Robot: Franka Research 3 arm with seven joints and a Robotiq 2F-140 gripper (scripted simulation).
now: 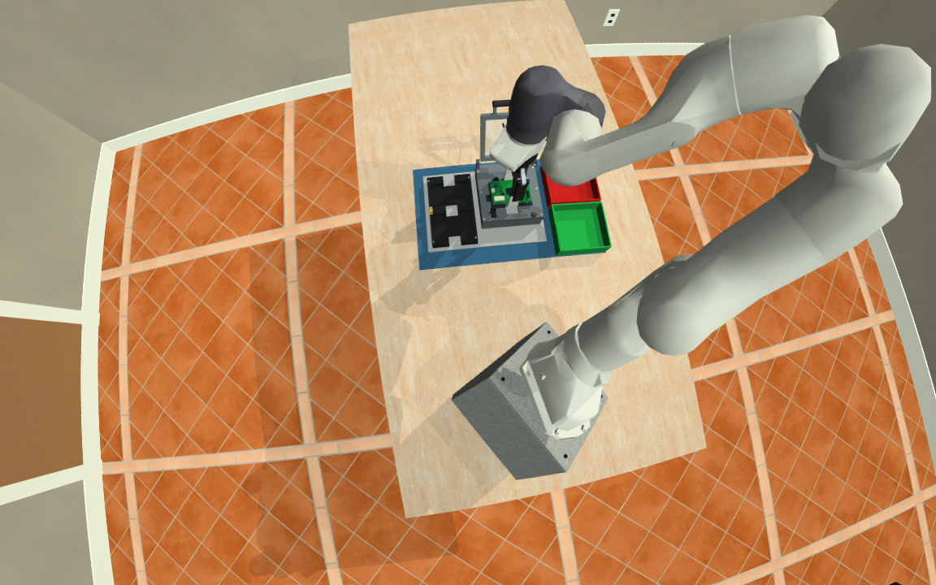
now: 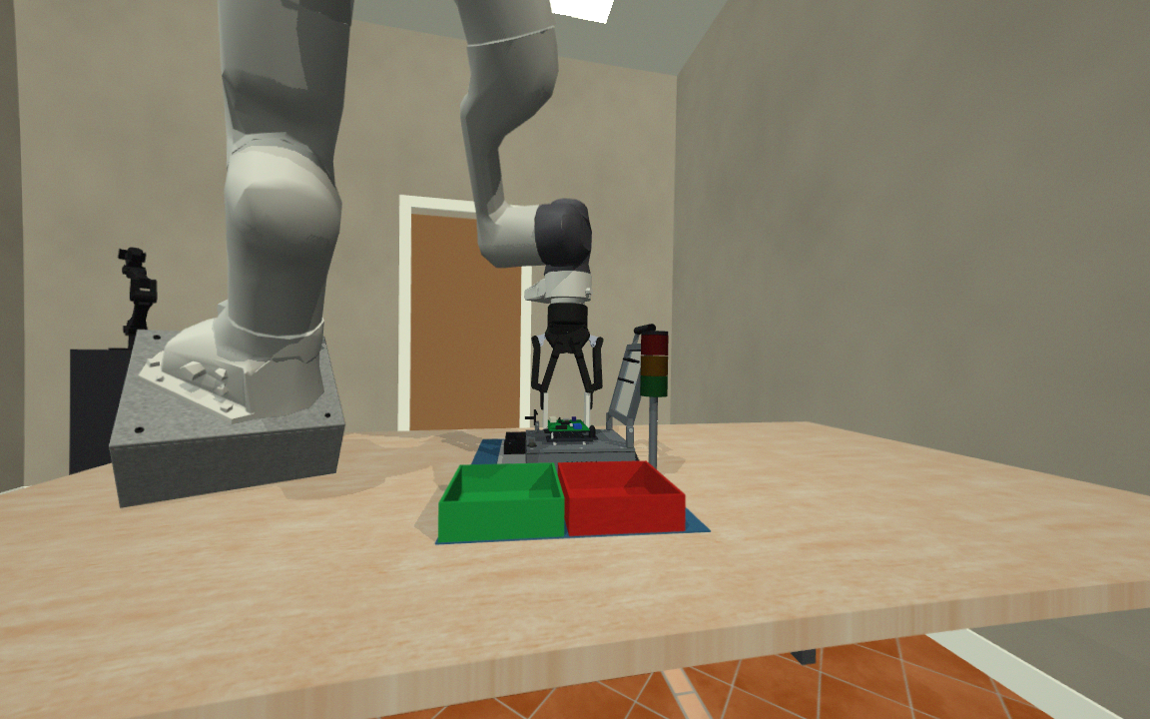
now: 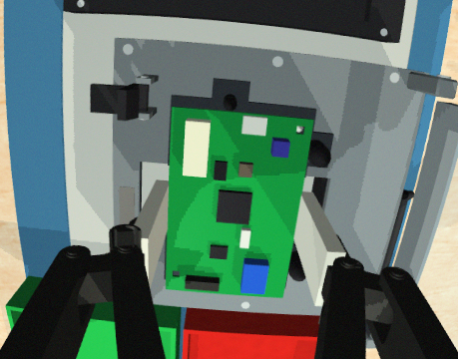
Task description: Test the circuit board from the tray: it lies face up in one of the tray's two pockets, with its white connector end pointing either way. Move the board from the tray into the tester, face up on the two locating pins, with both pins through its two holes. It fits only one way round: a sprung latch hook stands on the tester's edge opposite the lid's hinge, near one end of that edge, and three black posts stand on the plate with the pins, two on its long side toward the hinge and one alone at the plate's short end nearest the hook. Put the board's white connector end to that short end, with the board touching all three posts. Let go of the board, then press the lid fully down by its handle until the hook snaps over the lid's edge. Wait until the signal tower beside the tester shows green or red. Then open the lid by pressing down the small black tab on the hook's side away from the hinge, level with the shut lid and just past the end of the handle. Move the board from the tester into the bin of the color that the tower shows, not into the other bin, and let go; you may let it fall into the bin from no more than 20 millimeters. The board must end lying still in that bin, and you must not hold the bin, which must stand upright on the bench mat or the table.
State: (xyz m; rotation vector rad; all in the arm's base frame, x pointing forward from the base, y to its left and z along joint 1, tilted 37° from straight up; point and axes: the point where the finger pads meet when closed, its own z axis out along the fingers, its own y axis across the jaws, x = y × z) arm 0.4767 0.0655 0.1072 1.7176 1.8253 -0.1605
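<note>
Right now my hand is 2 cm above the green circuit board. Also, from my hand: latch hook 6 cm behind, 6 cm to the left, 2 cm below; tester plate 1 cm ahead, 4 cm below; tester lid 12 cm ahead, 1 cm to the right, 8 cm above.
</note>
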